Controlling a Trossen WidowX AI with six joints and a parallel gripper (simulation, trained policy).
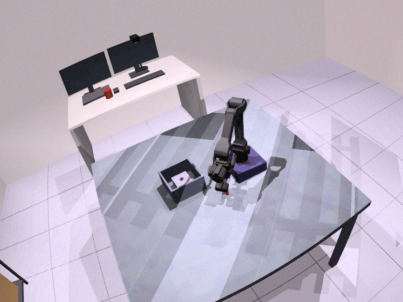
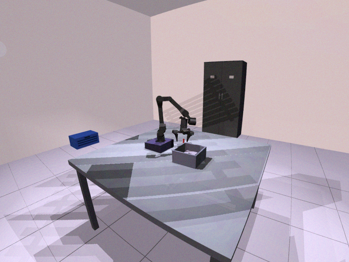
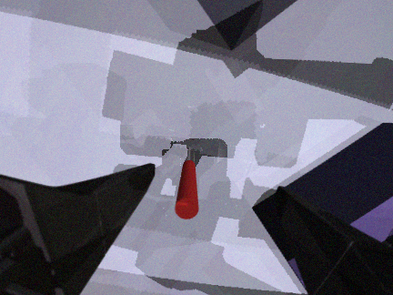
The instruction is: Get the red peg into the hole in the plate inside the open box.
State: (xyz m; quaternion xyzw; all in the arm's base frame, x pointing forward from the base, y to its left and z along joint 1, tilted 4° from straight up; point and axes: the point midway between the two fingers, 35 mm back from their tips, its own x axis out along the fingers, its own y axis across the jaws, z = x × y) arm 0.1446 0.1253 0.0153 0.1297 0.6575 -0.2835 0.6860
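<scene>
Now: gripper tip 2 cm to the right of the red peg and 2 cm above it. The rest, counted from my gripper tip: box: 20 cm ahead, 15 cm to the right, 3 cm below; pale plate: 20 cm ahead, 15 cm to the right, 1 cm below.
</scene>
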